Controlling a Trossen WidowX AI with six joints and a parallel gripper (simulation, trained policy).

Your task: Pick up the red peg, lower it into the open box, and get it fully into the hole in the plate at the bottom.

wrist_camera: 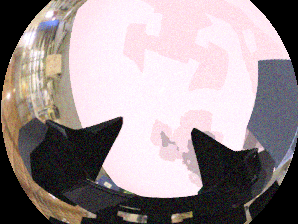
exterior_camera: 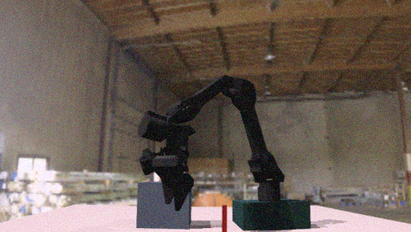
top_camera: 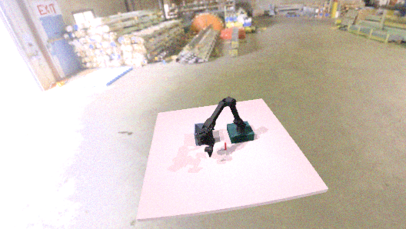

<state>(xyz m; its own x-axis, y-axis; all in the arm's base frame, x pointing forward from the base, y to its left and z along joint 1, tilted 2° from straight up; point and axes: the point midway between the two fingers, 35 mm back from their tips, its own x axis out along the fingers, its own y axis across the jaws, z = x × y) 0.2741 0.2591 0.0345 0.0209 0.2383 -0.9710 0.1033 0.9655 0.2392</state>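
The red peg lies 12 cm behind my gripper tip, 12 cm to the right of it and 4 cm below it. Also, from my gripper tip: plate (6 cm ahead, 28 cm to the right, 4 cm below).
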